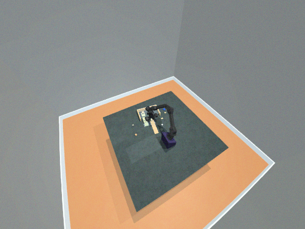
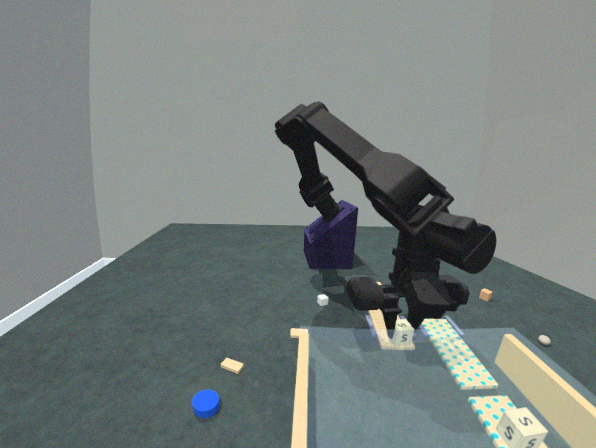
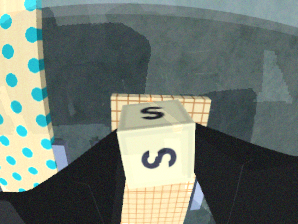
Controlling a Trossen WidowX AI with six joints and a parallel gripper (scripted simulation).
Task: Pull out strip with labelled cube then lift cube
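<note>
Right now my gripper tip is 80 mm to the right of the dotted strip, 40 mm short of it and 10 mm above it. Also, from my gripper tip: pebble 270 mm to the left, 80 mm ahead, 10 mm below; then white cube 150 mm behind, 90 mm to the right, 10 mm below; then blue disc 300 mm to the right, 70 mm ahead, 10 mm below.
</note>
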